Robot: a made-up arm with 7 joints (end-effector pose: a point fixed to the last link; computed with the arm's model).
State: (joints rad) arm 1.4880 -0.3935 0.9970 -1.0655 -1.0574 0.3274 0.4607
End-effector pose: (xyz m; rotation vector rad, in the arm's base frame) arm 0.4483 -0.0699 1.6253 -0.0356 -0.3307 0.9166
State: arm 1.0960 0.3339 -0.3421 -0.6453 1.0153 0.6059 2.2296
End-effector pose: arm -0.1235 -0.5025 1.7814 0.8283 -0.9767 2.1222
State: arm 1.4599 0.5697 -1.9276 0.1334 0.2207 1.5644 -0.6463
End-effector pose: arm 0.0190 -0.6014 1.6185 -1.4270 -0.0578 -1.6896
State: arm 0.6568 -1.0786 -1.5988 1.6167 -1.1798 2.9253 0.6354
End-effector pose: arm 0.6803 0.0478 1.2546 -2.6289 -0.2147 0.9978
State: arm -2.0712 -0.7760 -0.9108 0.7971 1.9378 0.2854 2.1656
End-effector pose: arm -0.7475 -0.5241 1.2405 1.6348 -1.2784 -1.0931
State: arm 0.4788 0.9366 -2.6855 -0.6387 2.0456 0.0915 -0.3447
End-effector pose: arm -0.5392 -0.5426 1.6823 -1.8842 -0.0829 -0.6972
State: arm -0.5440 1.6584 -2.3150 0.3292 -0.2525 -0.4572 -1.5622
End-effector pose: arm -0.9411 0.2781 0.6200 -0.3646 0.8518 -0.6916
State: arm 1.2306 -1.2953 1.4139 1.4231 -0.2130 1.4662 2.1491
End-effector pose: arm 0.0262 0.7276 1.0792 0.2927 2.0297 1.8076
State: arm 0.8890 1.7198 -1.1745 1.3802 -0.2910 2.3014 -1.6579
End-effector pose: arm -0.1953 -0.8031 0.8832 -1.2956 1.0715 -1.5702
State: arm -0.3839 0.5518 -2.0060 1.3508 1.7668 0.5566 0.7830
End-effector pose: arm -0.5954 -0.4277 1.2771 0.5292 -1.2340 -0.9987
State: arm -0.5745 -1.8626 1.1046 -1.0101 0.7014 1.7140 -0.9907
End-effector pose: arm 0.3645 -0.6657 0.7153 -0.7359 0.4790 -1.5813
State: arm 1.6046 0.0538 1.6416 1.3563 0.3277 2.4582 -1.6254
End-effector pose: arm -0.1143 0.0008 1.5494 -0.0239 -2.0490 0.3250
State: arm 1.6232 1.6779 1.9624 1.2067 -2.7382 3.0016 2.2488
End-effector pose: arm 0.0594 -0.6736 0.6315 0.8134 1.7583 0.9082
